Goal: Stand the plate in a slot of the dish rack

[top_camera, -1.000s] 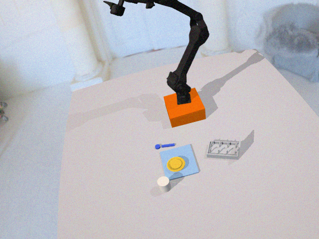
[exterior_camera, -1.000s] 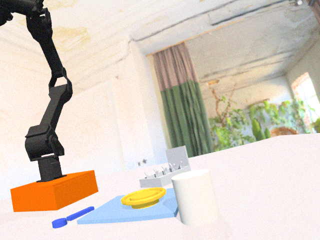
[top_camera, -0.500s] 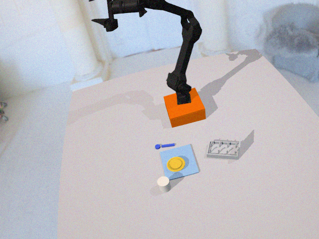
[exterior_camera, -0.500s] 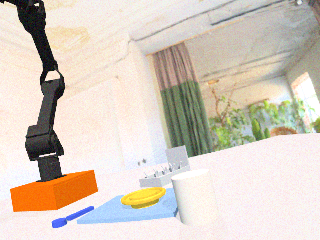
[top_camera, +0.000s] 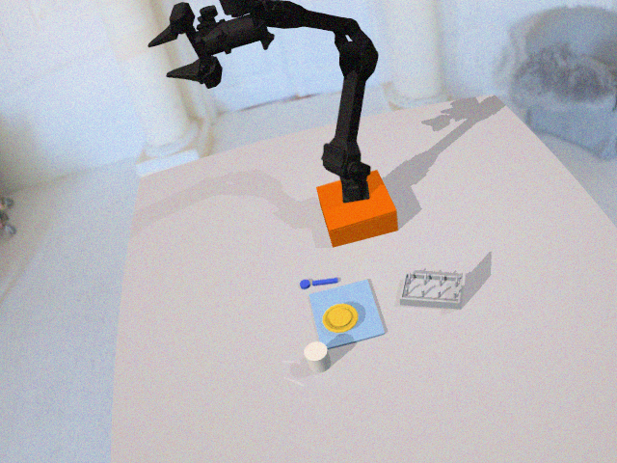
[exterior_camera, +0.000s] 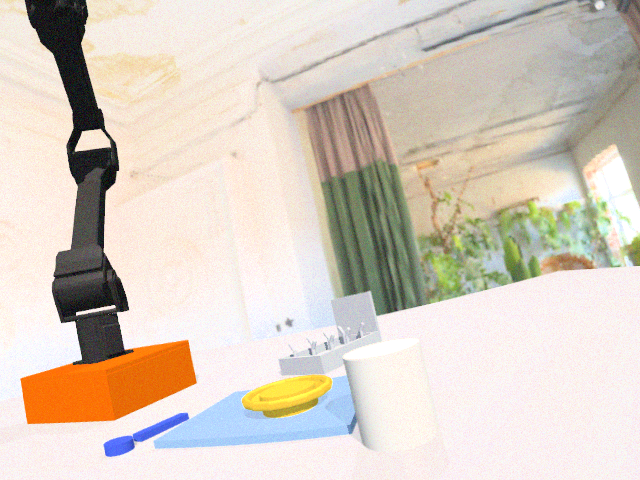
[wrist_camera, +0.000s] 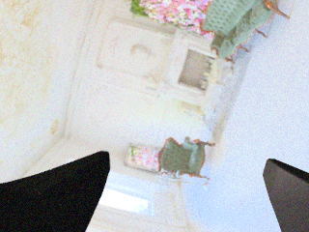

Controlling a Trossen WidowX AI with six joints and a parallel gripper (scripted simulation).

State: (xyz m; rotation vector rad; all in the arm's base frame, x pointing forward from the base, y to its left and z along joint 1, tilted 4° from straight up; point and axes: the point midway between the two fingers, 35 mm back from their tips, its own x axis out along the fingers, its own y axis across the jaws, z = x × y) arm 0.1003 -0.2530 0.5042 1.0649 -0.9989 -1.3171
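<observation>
Right now my gripper tip is 53 cm above the yellow plate, 26 cm to the right of it and 22 cm short of it. Round my gripper tip: white cylinder cup: 52 cm below, 32 cm ahead, 22 cm to the left; blue spoon: 54 cm below, 21 cm to the left, 11 cm ahead; grey dish rack: 52 cm below, 46 cm to the left, 17 cm ahead.
</observation>
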